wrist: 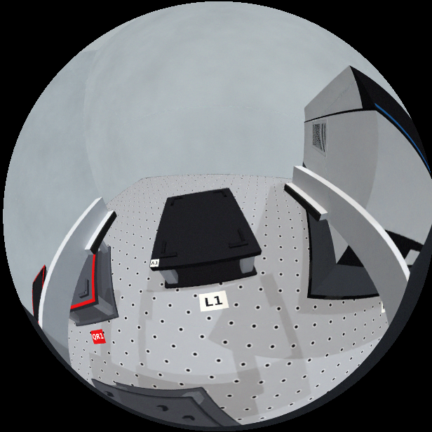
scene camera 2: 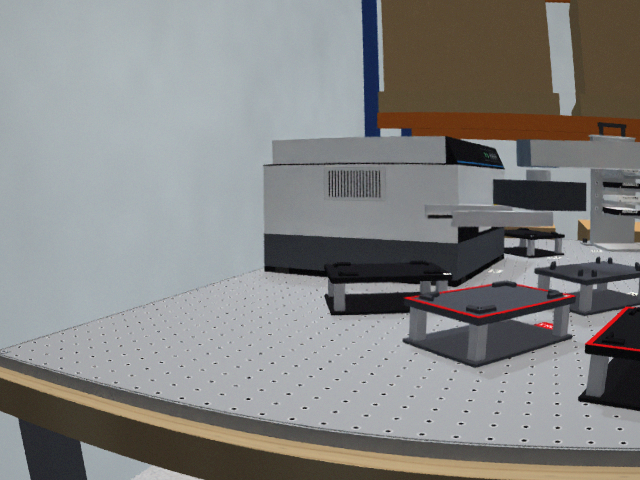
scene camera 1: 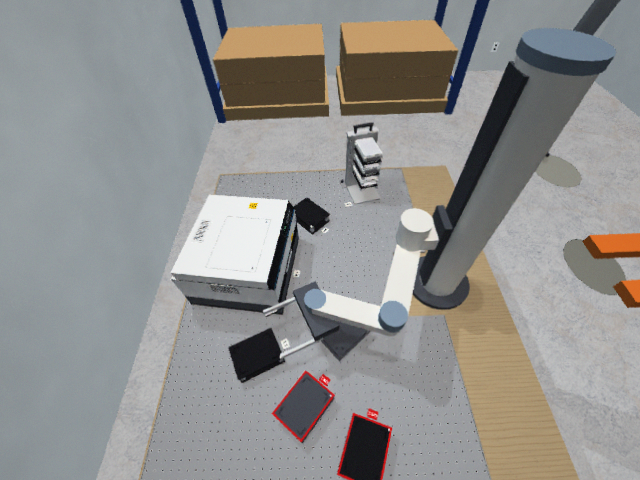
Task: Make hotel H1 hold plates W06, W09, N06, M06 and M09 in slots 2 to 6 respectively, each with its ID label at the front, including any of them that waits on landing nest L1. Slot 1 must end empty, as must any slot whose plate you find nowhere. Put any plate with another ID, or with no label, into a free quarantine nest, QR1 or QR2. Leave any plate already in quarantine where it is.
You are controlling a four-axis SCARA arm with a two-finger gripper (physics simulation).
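Frame: origin at the arm's base, x left, y ahead, z down, level; centimetres.
Seen in the pictures: gripper, between the fingertips: [scene camera 2: 437, 214] [scene camera 1: 272, 333]; arm's base, origin of its link: [scene camera 1: 436, 282].
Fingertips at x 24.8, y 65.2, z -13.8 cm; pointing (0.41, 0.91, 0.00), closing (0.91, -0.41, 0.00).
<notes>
Offsets run from my fingertips to a thing's top centre.
Hotel H1 [scene camera 1: 350, 165] [scene camera 2: 612, 227] stands at the back, with several pale plates @[dx -78.3, dy -40.2, dz -16.2 cm] [scene camera 1: 368, 149] stacked in it; their IDs and exact slots cannot be read. Landing nest L1 @[dx +3.6, dy +6.7, dz +7.1 cm] [scene camera 1: 256, 353] [scene camera 2: 387, 272] [wrist: 205, 225] is black and bears no plate. My gripper [scene camera 1: 273, 334] [wrist: 193, 187] is open and empty; its fingers are above nest level at L1's hotel-side edge and spread to either side of the nest in the wrist view. Red-edged quarantine nests QR1 @[dx +20.2, dy -10.2, dz +6.9 cm] [scene camera 1: 305, 405] [scene camera 2: 491, 300] and QR2 @[dx +32.8, dy -28.1, dz +7.1 cm] [scene camera 1: 366, 446] show no plate.
The big white device @[dx -33.9, dy +14.5, dz -12.2 cm] [scene camera 1: 237, 237] [scene camera 2: 361, 217] [wrist: 345, 150] stands close beside one finger. A dark grey nest @[dx -3.7, dy -24.7, dz +6.5 cm] [scene camera 1: 342, 343] [scene camera 2: 586, 272] [wrist: 160, 402] lies partly under the gripper body. Another black nest @[dx -61.8, dy -12.2, dz +7.1 cm] [scene camera 1: 311, 214] [scene camera 2: 532, 235] stands between the device and the hotel. The arm column [scene camera 1: 496, 180] rises at the right.
</notes>
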